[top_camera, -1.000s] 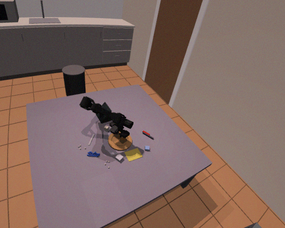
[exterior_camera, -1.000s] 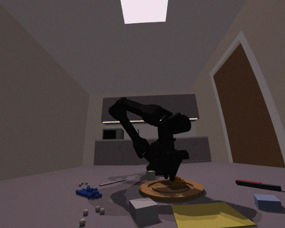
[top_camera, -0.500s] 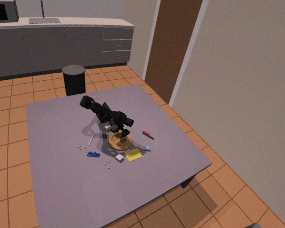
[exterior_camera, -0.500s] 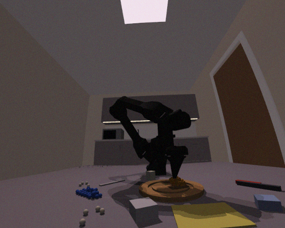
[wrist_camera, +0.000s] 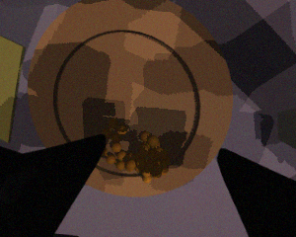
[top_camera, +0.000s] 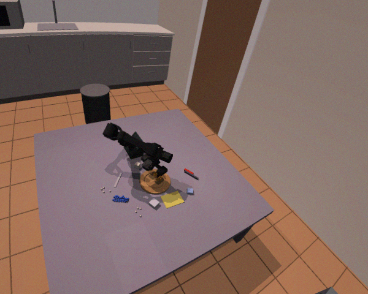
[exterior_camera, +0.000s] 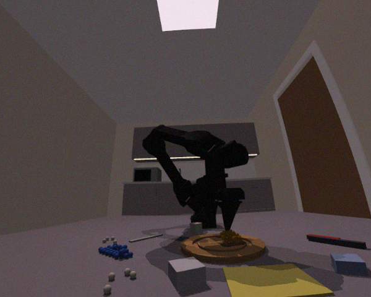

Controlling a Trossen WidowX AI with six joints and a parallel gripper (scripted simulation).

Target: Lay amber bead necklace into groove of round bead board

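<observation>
The round wooden bead board is 4 cm ahead of my gripper tip, 1 cm to the right of it and 3 cm below it. Round my gripper tip: grey block 19 cm ahead, 10 cm to the right, 3 cm below; yellow pad 21 cm ahead, 2 cm to the left, 4 cm below; thin rod 8 cm behind, 21 cm to the right, 4 cm below.
</observation>
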